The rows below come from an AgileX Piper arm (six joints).
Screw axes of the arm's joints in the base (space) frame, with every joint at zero. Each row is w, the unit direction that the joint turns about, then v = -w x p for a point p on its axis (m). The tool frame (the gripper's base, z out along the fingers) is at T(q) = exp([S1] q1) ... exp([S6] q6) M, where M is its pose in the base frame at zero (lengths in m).
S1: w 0 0 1 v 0 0 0
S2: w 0 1 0 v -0.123 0 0
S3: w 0 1 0 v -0.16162 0 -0.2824
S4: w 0.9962 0 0.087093 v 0 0.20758 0
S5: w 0 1 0 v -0.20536 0 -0.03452
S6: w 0.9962 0 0.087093 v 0 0.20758 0
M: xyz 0.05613 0 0.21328 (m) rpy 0 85.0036 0 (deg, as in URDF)
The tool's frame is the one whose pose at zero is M.
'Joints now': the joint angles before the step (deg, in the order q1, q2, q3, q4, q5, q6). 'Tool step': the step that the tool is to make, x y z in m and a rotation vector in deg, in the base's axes. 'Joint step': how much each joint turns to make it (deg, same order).
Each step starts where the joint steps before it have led.
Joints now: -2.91 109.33 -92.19 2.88 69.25 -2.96
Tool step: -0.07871 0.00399 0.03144 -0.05 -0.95 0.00
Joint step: 0.00 -17.19 16.24 0.00 0.00 0.00
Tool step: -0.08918 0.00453 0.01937 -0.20 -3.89 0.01
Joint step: 0.00 -19.52 15.45 0.00 0.18 0.00
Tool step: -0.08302 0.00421 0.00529 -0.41 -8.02 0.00
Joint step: 0.00 -20.20 12.19 0.00 -0.02 0.00
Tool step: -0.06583 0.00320 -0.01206 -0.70 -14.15 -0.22
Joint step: -0.02 -20.46 10.64 0.01 -4.35 -0.02
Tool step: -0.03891 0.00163 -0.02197 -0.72 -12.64 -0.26
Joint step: 0.00 -16.17 8.22 -0.14 -4.71 0.00
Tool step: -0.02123 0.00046 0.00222 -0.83 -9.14 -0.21
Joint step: 0.01 -8.52 0.65 -0.43 -1.31 0.01
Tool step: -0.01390 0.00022 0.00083 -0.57 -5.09 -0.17
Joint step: 0.01 -5.07 0.00 -0.36 -0.04 0.00
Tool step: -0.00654 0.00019 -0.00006 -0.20 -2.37 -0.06
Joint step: 0.00 -2.38 0.00 -0.10 0.00 0.01
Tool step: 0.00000 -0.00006 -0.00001 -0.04 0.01 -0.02
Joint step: 0.00 0.00 0.00 -0.04 0.01 0.00
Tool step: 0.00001 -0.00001 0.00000 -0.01 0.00 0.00
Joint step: 0.00 0.00 0.00 -0.01 0.00 0.00
